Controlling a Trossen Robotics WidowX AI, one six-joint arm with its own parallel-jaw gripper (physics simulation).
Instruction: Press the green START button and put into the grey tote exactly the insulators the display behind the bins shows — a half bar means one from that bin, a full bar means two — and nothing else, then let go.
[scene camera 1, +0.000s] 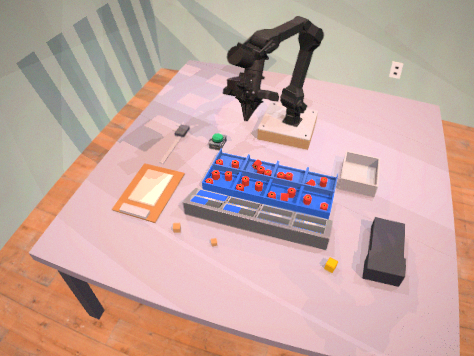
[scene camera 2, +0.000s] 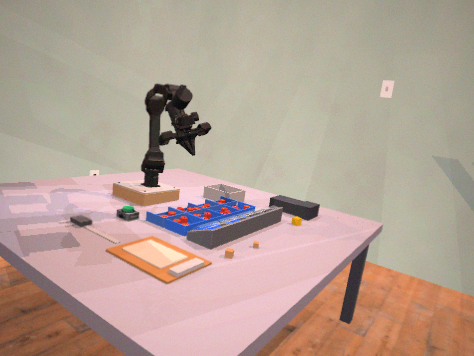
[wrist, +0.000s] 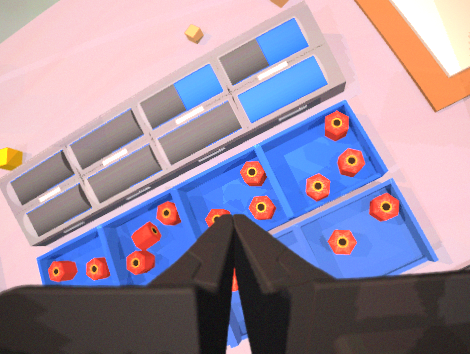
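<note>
My gripper (scene camera 1: 246, 119) (scene camera 2: 194, 154) (wrist: 232, 225) is shut and empty, high above the table behind the bins. The green START button (scene camera 1: 217, 137) (scene camera 2: 128, 209) stands left of the bins' back corner. The blue bins (scene camera 1: 225, 191) (scene camera 2: 165, 225) (wrist: 300, 150) form two rows of four, holding red insulators (scene camera 1: 324, 181) (wrist: 251, 172). In the wrist view, the grey display (scene camera 1: 260, 226) (scene camera 2: 240, 232) (wrist: 327, 60) has a full blue bar at the right of its bin-side row. Its other row has half bars in the two rightmost cells; other cells are dark. The grey tote (scene camera 1: 359, 184) (scene camera 2: 220, 195) looks empty.
An orange board (scene camera 1: 161, 199) (scene camera 2: 122, 254) lies left of the display. A black block (scene camera 1: 385, 250) (scene camera 2: 295, 206) stands right. A yellow cube (scene camera 1: 331, 264) (scene camera 2: 296, 221) (wrist: 9, 158) and two small orange cubes lie before the display. A dark-headed tool (scene camera 1: 182, 131) (scene camera 2: 81, 220) lies far left.
</note>
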